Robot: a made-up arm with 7 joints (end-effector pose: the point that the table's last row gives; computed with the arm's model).
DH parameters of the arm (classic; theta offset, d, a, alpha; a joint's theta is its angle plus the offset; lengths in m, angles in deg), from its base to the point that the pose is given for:
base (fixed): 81.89 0 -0.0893 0
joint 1: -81.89 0.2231 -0.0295 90
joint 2: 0 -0.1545 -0.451 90
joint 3: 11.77 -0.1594 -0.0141 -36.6
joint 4: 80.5 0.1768 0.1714 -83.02
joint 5: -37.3 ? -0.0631 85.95
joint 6: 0 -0.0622 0.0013 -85.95
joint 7: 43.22 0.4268 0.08 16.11
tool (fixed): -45.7 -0.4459 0 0
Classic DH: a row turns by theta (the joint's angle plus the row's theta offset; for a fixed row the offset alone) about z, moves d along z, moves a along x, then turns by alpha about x.
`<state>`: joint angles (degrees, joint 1 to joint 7).
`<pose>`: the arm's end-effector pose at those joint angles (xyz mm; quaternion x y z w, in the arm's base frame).
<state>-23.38 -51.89 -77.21 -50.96 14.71 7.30 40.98</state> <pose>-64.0 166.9 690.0 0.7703 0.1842 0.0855 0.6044</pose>
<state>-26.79 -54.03 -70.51 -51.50 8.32 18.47 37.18</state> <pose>2.3 184.5 683.2 0.7129 0.1652 -0.0916 0.6753</pose>
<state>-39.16 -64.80 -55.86 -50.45 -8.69 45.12 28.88</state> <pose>203.0 118.5 595.2 0.4715 0.1593 -0.5283 0.6879</pose>
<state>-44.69 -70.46 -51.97 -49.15 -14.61 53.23 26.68</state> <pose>255.1 57.0 545.3 0.3718 0.1864 -0.6460 0.6401</pose>
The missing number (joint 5, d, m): -0.0336
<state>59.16 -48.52 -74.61 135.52 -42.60 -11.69 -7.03</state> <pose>-200.2 -562.2 740.8 0.8855 -0.1084 -0.4409 0.0989</pose>
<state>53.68 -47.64 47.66 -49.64 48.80 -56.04 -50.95</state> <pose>-132.6 -200.9 589.2 0.0783 0.4257 -0.4797 0.7632</pose>
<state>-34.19 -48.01 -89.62 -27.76 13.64 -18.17 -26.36</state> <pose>122.9 153.3 631.8 0.7233 0.4923 -0.2652 0.4050</pose>
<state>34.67 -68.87 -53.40 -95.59 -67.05 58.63 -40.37</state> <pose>-312.9 119.8 352.5 -0.5139 0.3020 -0.3289 0.7325</pose>
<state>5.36 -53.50 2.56 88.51 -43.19 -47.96 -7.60</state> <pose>-428.5 -1.0 990.0 0.6955 -0.5517 -0.2514 0.3857</pose>
